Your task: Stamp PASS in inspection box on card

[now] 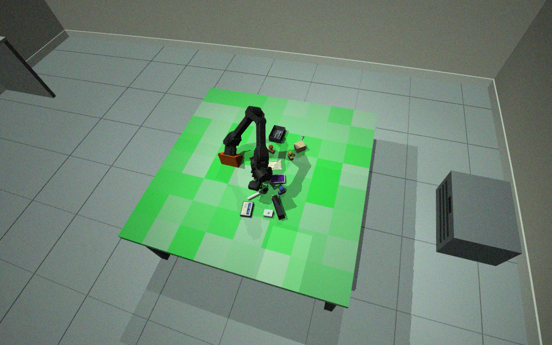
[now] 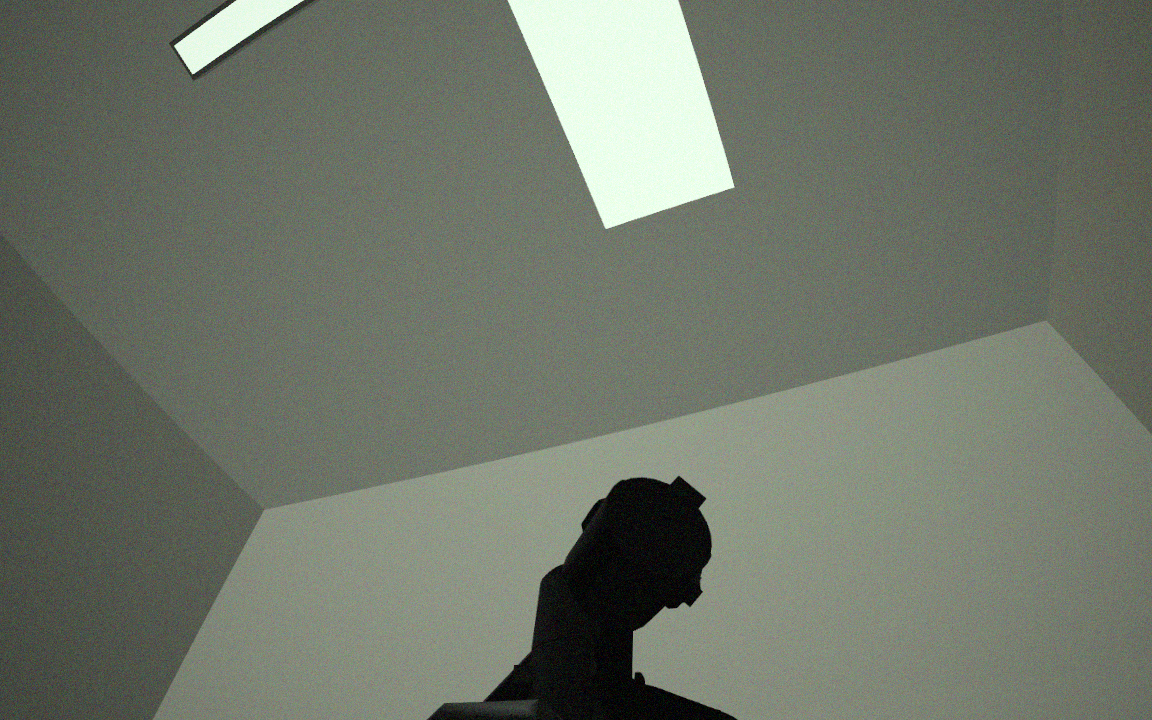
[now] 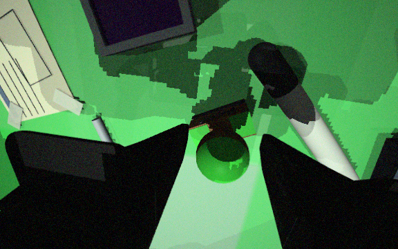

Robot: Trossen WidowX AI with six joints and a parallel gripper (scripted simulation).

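The green-knobbed stamp lies 1 cm below my gripper tip. Round my gripper tip: white marker: 5 cm to the right, 2 cm below, 2 cm ahead; then purple ink pad: 9 cm ahead, 7 cm to the left, 3 cm below; then blue-knobbed stamp: 14 cm ahead, 1 cm to the right, 1 cm below.
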